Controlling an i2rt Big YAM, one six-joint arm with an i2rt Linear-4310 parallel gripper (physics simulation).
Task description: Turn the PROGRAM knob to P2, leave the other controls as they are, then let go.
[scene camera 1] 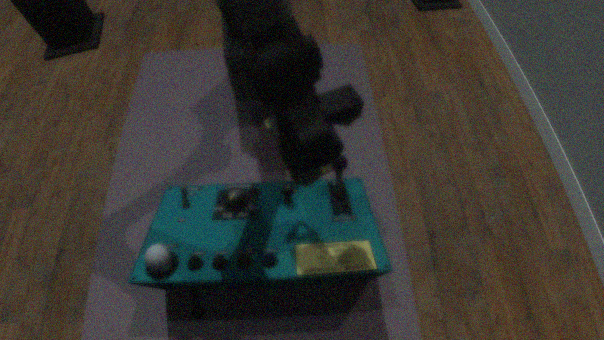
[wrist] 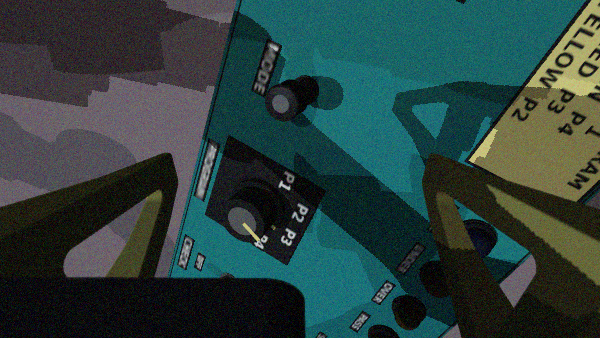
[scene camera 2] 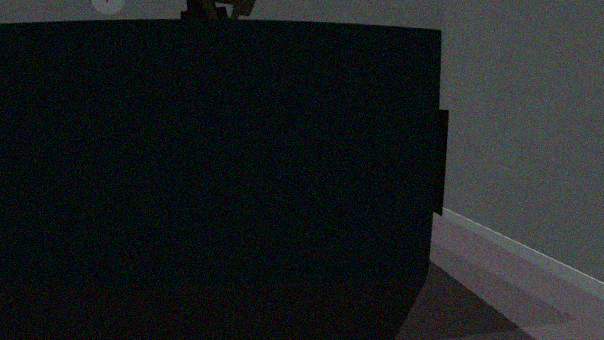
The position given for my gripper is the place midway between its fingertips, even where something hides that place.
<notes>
In view: my gripper (wrist: 300, 167) and a mode control (wrist: 284, 101).
</notes>
